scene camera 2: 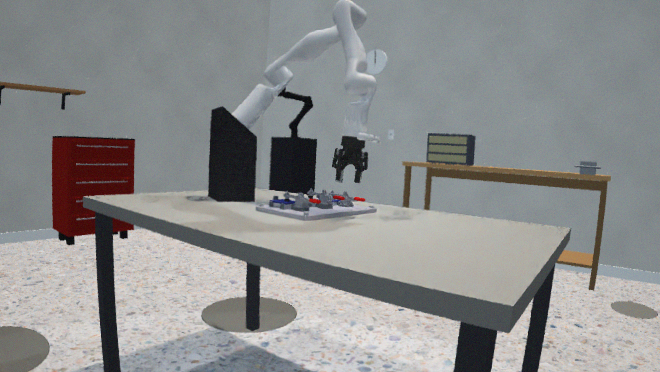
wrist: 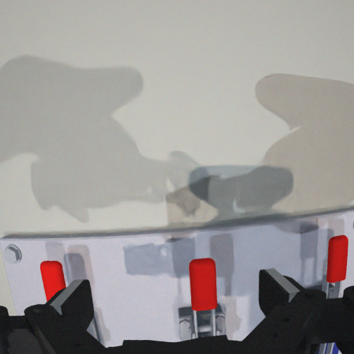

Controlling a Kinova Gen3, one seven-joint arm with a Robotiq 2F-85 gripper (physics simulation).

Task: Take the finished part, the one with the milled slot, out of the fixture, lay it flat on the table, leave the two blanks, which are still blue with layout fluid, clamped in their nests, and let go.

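Places are measured from the arm's base along level axes (x ahead, y left, z up), in metres.
Where they show: gripper, between the fingertips: [scene camera 2: 348,182]; arm's base, origin of its link: [scene camera 2: 236,127].
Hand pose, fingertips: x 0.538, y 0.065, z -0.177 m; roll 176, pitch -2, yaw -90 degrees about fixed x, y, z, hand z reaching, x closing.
Observation:
Each offset is from my fingertips to the top centre of the thing. "*": to the spot under its first point. Level surfaces: height alone.
My gripper [scene camera 2: 349,181] [wrist: 174,294] is open and empty, pointing down above the fixture. The fixture's pale plate @(* 0.009 m ahead, 0.017 m right, 0.101 m down) [scene camera 2: 345,214] [wrist: 150,310] lies on the table. In the wrist view it spans the lower part, with the red handles of three toggle clamps: left [wrist: 52,280], middle [wrist: 203,284] and right [wrist: 338,259]. The middle handle lies between the fingers in that view, below them. A blue blank @(0.155 m back, 0.131 m right, 0.071 m down) [scene camera 2: 282,201] shows at the fixture's left in the scene view; a sliver of blue [wrist: 330,348] shows at the wrist view's lower right. The slotted part cannot be made out in either view.
The table @(0.107 m down) [scene camera 2: 425,250] [wrist: 200,30] extends beyond the fixture's handle side, with arm shadows across it. A black pedestal [scene camera 2: 232,160] carries the arm. Behind are a second black pedestal [scene camera 2: 293,162], a wooden bench [scene camera 2: 505,171] and a red drawer cabinet [scene camera 2: 92,187].

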